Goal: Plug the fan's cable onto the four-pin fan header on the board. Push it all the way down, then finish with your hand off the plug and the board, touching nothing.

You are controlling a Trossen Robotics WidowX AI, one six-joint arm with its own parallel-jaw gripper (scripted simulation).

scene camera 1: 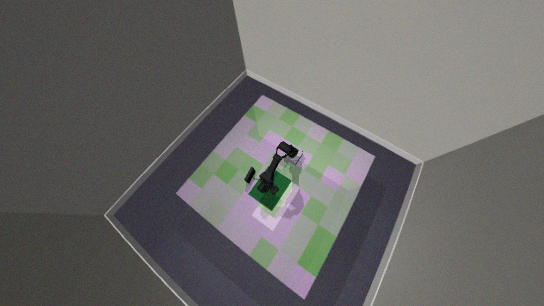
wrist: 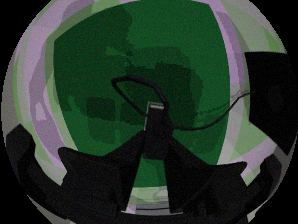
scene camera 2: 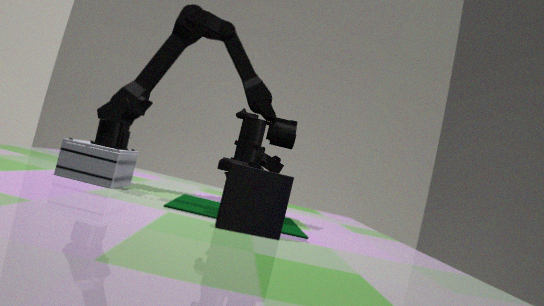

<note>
In view: my gripper (wrist: 154, 135), a green board (scene camera 2: 206, 208) and a black fan (scene camera 2: 254, 201).
The green board shows as well in the wrist view (wrist: 185, 54).
</note>
